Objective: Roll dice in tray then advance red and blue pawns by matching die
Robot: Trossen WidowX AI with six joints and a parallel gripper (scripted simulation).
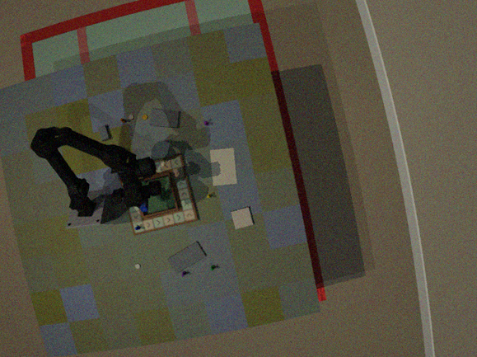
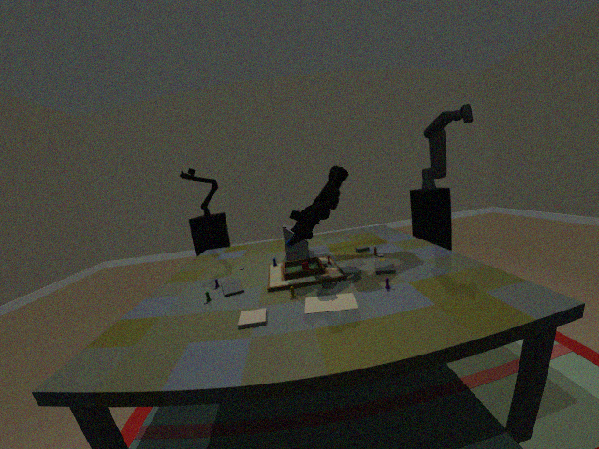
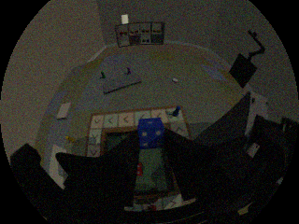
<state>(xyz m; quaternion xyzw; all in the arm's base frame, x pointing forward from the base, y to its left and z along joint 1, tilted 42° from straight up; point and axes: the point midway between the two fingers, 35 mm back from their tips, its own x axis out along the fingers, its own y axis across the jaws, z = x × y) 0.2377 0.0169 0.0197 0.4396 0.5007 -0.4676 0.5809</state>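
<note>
The red pawn lies 150 mm to the left of my gripper tip, 90 mm below it and 20 mm behind it. Also, from my gripper tip: yellow pawn: 250 mm ahead, 100 mm below, 30 mm to the left; blue pawn: 90 mm to the right, 90 mm below, 60 mm behind.
</note>
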